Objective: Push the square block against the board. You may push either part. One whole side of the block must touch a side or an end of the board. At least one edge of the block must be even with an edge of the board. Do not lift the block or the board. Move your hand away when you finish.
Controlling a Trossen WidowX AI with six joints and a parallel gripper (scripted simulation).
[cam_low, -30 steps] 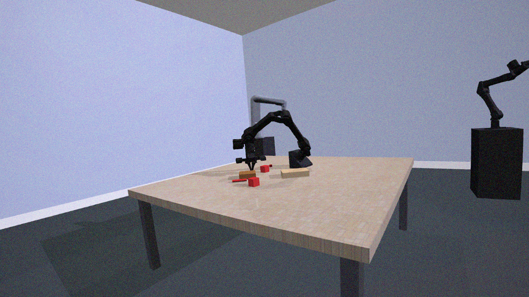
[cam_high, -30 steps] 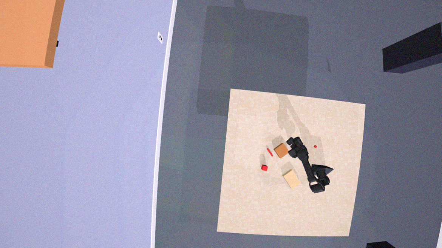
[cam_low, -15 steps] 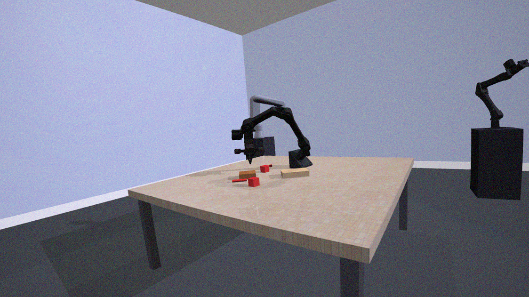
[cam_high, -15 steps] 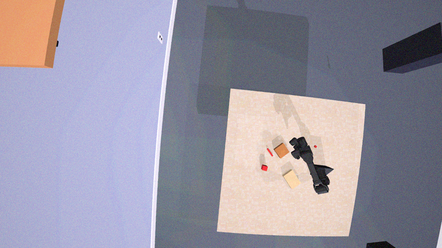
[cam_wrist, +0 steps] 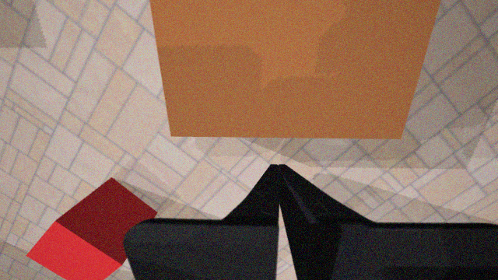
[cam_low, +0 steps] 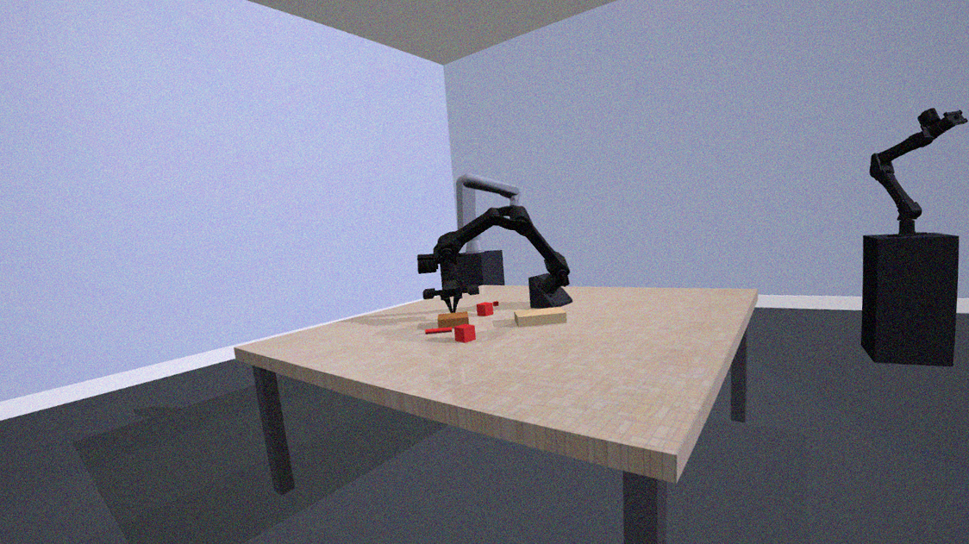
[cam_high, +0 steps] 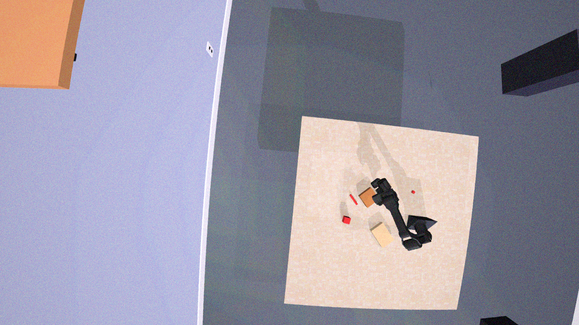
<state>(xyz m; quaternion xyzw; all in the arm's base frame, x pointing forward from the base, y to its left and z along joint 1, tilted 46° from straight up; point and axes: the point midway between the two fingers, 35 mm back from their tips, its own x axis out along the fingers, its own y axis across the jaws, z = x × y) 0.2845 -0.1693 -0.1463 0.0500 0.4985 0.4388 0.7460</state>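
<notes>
Right now the square block is 6 cm ahead of my gripper tip and 5 cm to the left of it. Also, from my gripper tip: board (30 cm to the left, 4 cm behind); thin red stick (16 cm ahead, 6 cm to the left, 1 cm below); tiny red piece (26 cm behind, 1 cm to the left).
</notes>
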